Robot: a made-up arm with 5 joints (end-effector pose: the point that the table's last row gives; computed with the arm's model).
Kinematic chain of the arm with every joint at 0, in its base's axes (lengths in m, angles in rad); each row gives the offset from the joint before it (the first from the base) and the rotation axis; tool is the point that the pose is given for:
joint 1: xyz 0 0 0.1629 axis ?
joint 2: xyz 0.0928 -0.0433 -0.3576 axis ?
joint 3: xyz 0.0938 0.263 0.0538 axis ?
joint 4: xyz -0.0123 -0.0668 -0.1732 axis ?
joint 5: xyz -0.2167 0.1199 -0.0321 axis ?
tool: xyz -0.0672 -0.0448 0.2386
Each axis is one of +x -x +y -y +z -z.
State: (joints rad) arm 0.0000 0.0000 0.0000 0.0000 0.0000
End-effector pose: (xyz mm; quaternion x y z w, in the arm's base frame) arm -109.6 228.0 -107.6 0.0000 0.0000 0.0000 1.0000
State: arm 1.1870 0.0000 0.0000 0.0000 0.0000
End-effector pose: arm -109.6 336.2 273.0 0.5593 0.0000 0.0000 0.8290
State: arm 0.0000 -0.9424 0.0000 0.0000 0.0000
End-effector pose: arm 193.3 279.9 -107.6 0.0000 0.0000 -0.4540 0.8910
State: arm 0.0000 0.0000 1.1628 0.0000 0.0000
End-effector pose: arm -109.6 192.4 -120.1 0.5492 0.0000 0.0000 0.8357
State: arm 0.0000 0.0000 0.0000 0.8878 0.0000
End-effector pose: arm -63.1 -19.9 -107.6 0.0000 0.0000 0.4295 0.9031
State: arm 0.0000 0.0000 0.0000 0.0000 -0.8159
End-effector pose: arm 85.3 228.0 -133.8 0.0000 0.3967 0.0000 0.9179
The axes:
joint 1: +x
joint 2: +z
joint 3: +x
joint 4: +z
joint 5: -y

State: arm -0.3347 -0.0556 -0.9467 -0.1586 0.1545
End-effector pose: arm -111.9 154.7 -249.8 -0.6015 -0.1004 -0.0436 0.7914
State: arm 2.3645 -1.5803 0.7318 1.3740 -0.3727
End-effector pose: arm 149.3 314.3 462.4 0.9250 0.0143 -0.1981 0.3239
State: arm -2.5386 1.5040 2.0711 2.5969 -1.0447
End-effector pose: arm -261.9 -291.6 479.0 0.1039 0.5747 0.7074 0.3982
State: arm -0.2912 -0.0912 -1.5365 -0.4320 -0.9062
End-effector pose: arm 165.2 105.0 -218.1 -0.6267 0.1283 -0.4908 0.5915
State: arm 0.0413 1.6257 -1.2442 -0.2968 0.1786
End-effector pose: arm -207.1 -251.2 -240.8 -0.2753 -0.5438 0.5177 0.6004
